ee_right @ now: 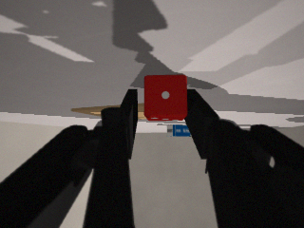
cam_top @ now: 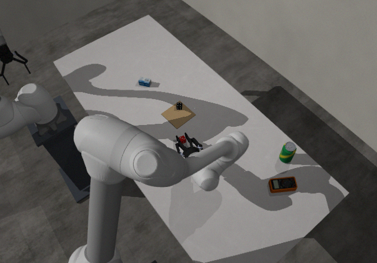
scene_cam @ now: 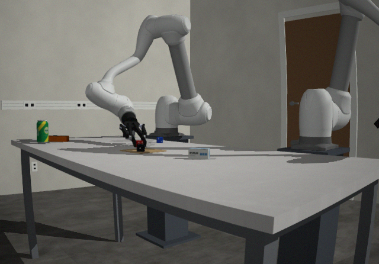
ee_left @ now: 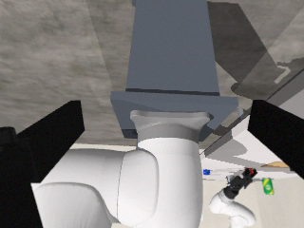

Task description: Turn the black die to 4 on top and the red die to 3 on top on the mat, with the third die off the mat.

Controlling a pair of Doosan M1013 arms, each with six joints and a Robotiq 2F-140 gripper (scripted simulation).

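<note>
The red die is 10 mm below my right hand. The rest, counted from my right hand: black die: 200 mm to the left, 110 mm ahead, 10 mm below; blue die: 200 mm behind, 130 mm to the right, 10 mm below; tan mat: 170 mm to the left, 80 mm ahead, 30 mm below.
</note>
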